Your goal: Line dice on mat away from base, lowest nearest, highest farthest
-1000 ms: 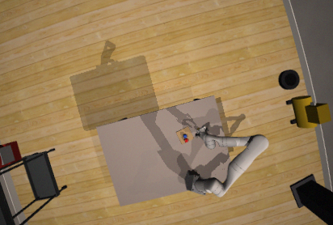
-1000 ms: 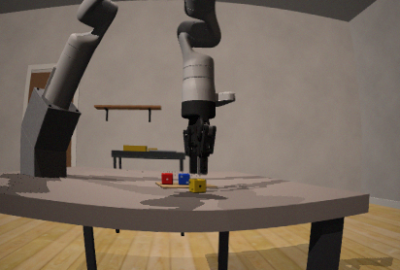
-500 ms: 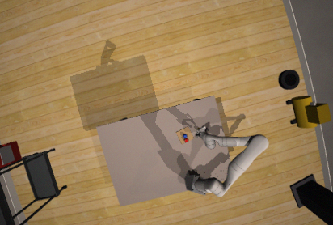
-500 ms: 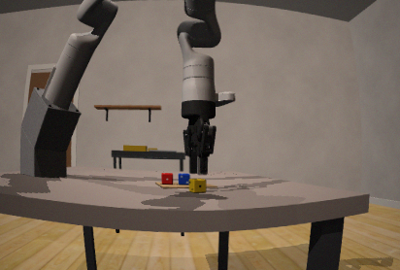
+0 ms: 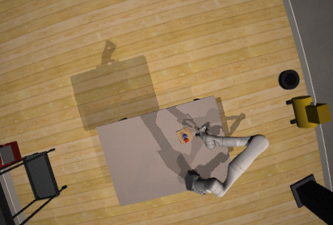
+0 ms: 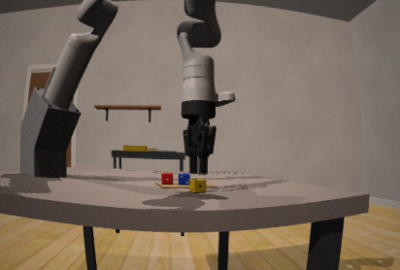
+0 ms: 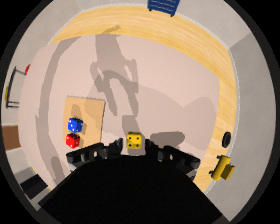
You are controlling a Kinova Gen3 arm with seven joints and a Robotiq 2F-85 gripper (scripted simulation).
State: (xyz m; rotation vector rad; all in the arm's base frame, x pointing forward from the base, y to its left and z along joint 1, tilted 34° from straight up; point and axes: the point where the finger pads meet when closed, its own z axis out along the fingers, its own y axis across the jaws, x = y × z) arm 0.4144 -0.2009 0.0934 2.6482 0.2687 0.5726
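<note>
Right now the yellow die is 4 cm below my hand. Round my hand: red die (16 cm to the left, 4 cm below, 4 cm behind); then tan mat (15 cm to the left, 6 cm below, 1 cm ahead); then blue die (15 cm to the left, 4 cm below).
</note>
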